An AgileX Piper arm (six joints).
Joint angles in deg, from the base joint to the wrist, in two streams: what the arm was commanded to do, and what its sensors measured. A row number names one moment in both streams.
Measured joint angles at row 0: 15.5, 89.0, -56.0, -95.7, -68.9, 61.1
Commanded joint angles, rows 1 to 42: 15.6, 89.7, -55.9, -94.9, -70.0, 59.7; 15.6, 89.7, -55.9, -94.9, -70.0, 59.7; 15.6, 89.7, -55.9, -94.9, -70.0, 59.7; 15.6, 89.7, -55.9, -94.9, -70.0, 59.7; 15.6, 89.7, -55.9, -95.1, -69.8, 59.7; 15.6, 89.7, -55.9, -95.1, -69.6, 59.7; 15.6, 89.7, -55.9, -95.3, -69.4, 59.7; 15.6, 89.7, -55.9, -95.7, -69.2, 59.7; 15.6, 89.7, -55.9, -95.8, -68.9, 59.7; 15.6, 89.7, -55.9, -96.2, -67.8, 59.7; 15.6, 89.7, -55.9, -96.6, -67.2, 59.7; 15.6, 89.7, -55.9, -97.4, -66.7, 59.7; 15.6, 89.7, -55.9, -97.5, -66.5, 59.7; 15.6, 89.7, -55.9, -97.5, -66.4, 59.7; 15.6, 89.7, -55.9, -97.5, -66.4, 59.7; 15.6, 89.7, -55.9, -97.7, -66.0, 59.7; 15.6, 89.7, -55.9, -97.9, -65.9, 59.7; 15.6, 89.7, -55.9, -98.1, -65.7, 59.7; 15.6, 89.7, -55.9, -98.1, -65.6, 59.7; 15.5, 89.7, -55.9, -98.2, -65.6, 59.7; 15.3, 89.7, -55.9, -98.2, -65.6, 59.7; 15.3, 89.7, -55.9, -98.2, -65.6, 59.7; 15.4, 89.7, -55.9, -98.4, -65.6, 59.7; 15.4, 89.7, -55.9, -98.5, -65.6, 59.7; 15.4, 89.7, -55.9, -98.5, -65.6, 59.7; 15.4, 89.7, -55.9, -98.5, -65.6, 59.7; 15.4, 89.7, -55.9, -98.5, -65.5, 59.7; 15.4, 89.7, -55.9, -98.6, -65.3, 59.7; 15.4, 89.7, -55.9, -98.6, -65.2, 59.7; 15.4, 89.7, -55.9, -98.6, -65.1, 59.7; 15.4, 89.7, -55.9, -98.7, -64.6, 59.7; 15.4, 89.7, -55.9, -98.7, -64.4, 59.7; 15.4, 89.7, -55.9, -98.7, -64.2, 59.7; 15.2, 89.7, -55.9, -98.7, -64.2, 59.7; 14.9, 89.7, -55.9, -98.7, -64.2, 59.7; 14.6, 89.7, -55.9, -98.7, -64.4, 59.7; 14.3, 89.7, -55.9, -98.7, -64.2, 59.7; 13.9, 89.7, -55.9, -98.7, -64.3, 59.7; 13.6, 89.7, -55.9, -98.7, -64.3, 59.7; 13.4, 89.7, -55.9, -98.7, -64.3, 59.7; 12.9, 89.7, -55.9, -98.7, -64.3, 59.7; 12.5, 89.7, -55.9, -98.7, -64.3, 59.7
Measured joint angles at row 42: 14.2, 89.8, -56.0, -98.2, -64.6, 60.2
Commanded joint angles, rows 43 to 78: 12.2, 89.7, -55.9, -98.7, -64.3, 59.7; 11.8, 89.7, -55.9, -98.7, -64.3, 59.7; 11.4, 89.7, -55.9, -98.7, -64.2, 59.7; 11.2, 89.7, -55.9, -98.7, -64.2, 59.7; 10.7, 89.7, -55.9, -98.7, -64.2, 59.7; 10.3, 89.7, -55.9, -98.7, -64.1, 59.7; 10.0, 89.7, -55.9, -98.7, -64.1, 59.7; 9.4, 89.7, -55.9, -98.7, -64.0, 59.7; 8.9, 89.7, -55.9, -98.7, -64.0, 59.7; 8.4, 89.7, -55.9, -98.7, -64.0, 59.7; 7.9, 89.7, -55.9, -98.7, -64.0, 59.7; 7.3, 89.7, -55.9, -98.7, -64.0, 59.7; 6.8, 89.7, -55.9, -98.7, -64.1, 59.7; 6.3, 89.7, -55.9, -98.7, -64.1, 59.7; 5.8, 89.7, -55.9, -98.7, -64.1, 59.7; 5.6, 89.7, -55.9, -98.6, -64.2, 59.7; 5.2, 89.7, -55.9, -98.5, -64.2, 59.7; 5.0, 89.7, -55.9, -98.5, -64.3, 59.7; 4.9, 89.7, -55.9, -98.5, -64.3, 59.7; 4.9, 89.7, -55.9, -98.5, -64.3, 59.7; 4.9, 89.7, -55.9, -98.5, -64.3, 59.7; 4.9, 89.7, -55.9, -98.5, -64.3, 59.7; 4.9, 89.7, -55.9, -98.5, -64.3, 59.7; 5.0, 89.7, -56.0, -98.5, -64.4, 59.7; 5.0, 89.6, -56.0, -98.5, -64.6, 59.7; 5.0, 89.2, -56.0, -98.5, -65.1, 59.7; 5.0, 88.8, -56.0, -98.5, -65.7, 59.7; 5.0, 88.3, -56.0, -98.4, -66.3, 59.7; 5.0, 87.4, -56.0, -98.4, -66.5, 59.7; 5.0, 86.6, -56.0, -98.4, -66.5, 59.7; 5.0, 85.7, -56.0, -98.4, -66.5, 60.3; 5.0, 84.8, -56.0, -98.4, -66.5, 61.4; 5.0, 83.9, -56.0, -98.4, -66.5, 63.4; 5.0, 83.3, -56.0, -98.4, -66.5, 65.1; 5.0, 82.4, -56.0, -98.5, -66.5, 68.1; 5.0, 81.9, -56.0, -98.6, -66.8, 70.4
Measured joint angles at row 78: 5.6, 84.5, -56.0, -98.4, -65.7, 63.2
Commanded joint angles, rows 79 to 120: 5.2, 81.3, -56.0, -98.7, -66.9, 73.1; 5.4, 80.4, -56.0, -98.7, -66.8, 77.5; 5.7, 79.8, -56.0, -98.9, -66.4, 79.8; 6.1, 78.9, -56.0, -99.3, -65.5, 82.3; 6.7, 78.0, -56.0, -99.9, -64.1, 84.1; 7.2, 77.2, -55.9, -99.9, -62.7, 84.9; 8.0, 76.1, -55.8, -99.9, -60.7, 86.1; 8.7, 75.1, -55.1, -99.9, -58.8, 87.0; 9.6, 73.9, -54.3, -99.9, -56.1, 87.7; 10.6, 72.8, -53.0, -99.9, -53.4, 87.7; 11.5, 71.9, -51.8, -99.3, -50.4, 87.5; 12.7, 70.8, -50.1, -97.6, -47.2, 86.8; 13.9, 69.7, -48.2, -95.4, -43.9, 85.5; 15.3, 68.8, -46.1, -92.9, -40.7, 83.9; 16.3, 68.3, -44.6, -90.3, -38.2, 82.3; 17.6, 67.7, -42.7, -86.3, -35.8, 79.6; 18.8, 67.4, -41.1, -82.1, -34.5, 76.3; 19.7, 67.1, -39.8, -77.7, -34.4, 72.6; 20.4, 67.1, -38.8, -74.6, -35.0, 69.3; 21.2, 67.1, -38.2, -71.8, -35.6, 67.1; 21.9, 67.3, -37.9, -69.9, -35.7, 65.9; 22.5, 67.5, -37.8, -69.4, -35.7, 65.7; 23.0, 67.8, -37.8, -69.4, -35.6, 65.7; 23.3, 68.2, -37.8, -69.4, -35.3, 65.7; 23.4, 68.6, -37.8, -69.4, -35.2, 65.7; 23.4, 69.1, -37.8, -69.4, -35.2, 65.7; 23.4, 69.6, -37.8, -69.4, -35.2, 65.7; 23.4, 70.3, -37.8, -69.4, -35.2, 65.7; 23.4, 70.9, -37.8, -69.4, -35.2, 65.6; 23.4, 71.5, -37.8, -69.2, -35.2, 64.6; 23.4, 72.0, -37.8, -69.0, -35.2, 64.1; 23.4, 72.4, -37.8, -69.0, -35.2, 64.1; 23.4, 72.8, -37.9, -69.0, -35.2, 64.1; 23.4, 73.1, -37.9, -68.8, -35.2, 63.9; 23.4, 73.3, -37.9, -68.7, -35.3, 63.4; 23.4, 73.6, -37.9, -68.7, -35.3, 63.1; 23.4, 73.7, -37.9, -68.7, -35.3, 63.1; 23.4, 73.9, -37.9, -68.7, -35.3, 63.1; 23.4, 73.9, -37.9, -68.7, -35.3, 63.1; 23.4, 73.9, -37.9, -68.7, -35.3, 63.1; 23.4, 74.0, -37.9, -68.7, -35.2, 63.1; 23.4, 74.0, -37.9, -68.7, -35.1, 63.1
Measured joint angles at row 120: 23.3, 73.9, -38.1, -69.4, -35.2, 63.9
